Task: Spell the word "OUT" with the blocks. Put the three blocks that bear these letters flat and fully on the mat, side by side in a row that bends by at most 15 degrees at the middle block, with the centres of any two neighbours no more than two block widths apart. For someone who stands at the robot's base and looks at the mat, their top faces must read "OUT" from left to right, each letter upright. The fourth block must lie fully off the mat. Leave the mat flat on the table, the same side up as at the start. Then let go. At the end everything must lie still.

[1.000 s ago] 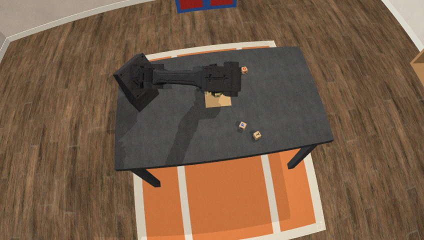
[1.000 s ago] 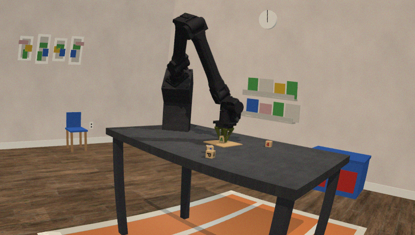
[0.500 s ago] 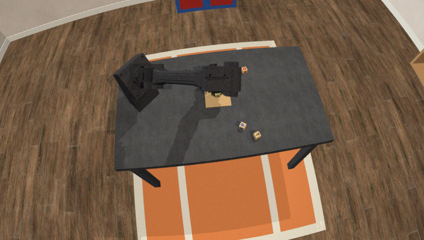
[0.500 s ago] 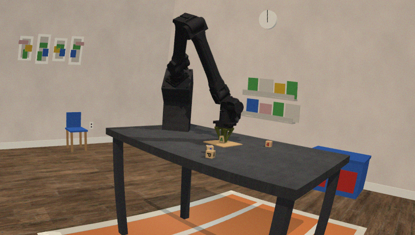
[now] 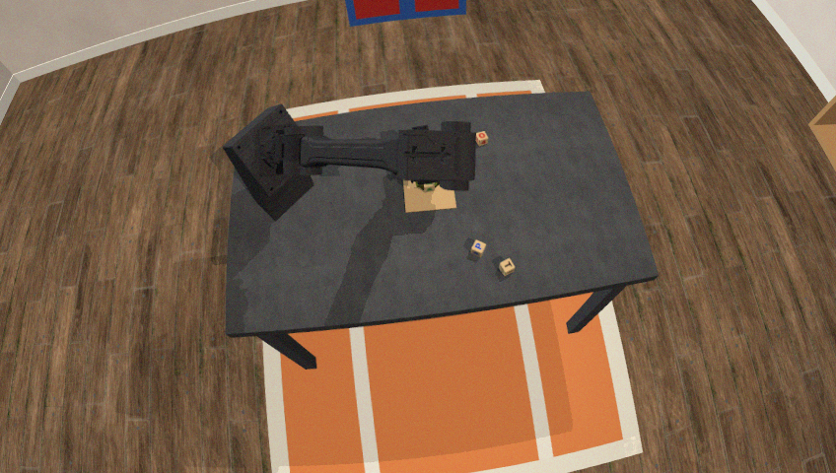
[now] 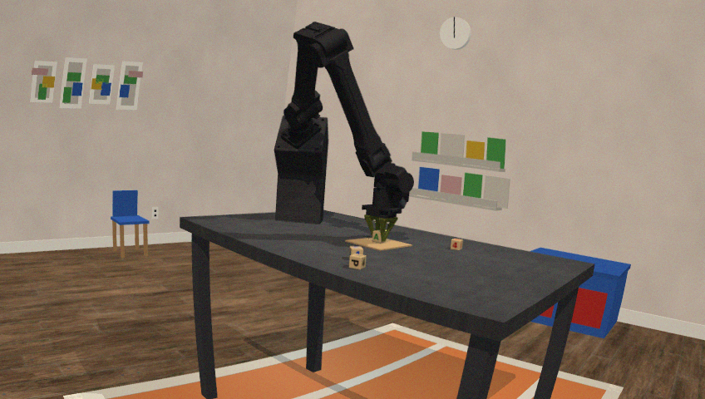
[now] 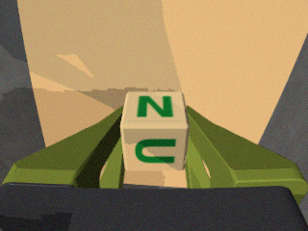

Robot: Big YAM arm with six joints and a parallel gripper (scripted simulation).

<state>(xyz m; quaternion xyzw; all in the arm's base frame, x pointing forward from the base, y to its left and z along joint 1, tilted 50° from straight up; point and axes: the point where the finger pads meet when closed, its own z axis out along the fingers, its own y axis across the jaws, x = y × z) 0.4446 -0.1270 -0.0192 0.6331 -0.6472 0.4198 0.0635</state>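
Now: the green-lettered block right at my hand. The rest, counted from my hand: O block (220 mm ahead, 90 mm to the left); then P block (40 mm ahead, 230 mm to the right); then tan mat (20 mm below).
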